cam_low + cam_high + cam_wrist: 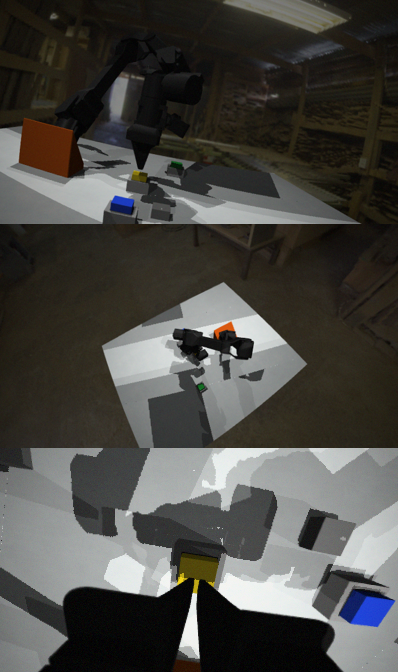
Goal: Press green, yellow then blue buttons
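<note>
Right now my gripper tip is 20 mm above the yellow button. Also, from my gripper tip: green button (210 mm to the left, 60 mm ahead, 20 mm below); blue button (180 mm to the right, 20 mm below, 20 mm ahead); grey block (110 mm to the right, 70 mm ahead, 40 mm below).
</note>
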